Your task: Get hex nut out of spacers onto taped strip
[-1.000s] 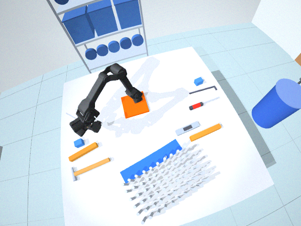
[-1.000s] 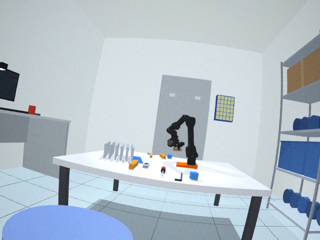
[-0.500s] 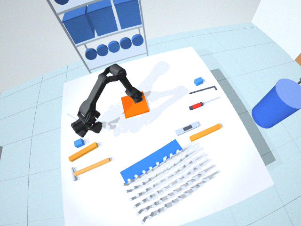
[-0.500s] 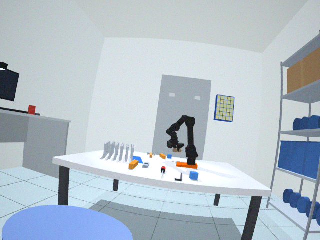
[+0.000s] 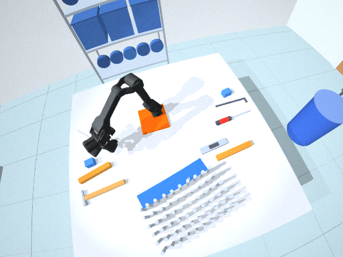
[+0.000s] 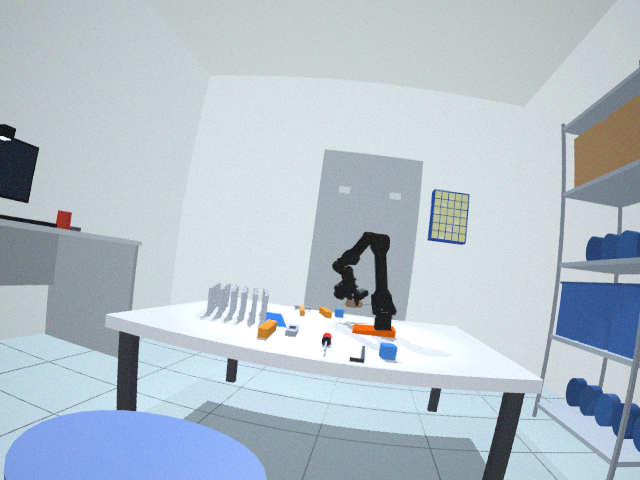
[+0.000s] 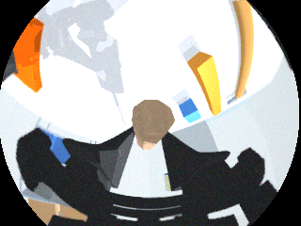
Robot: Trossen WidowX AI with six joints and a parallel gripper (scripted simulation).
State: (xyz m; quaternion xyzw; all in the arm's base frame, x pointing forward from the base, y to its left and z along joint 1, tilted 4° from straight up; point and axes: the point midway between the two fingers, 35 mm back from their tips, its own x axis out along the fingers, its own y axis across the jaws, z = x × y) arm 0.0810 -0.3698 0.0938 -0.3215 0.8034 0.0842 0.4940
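Now: the wooden-handled pick tool 8 cm behind my gripper tip and 6 cm to the right of it. The rest, counted from my gripper tip: hex nut (39 cm ahead, 37 cm to the left, 8 cm below); then grey plate (58 cm to the left, 29 cm ahead, 7 cm below); then blue taped strip (37 cm ahead, 28 cm to the left, 8 cm below).
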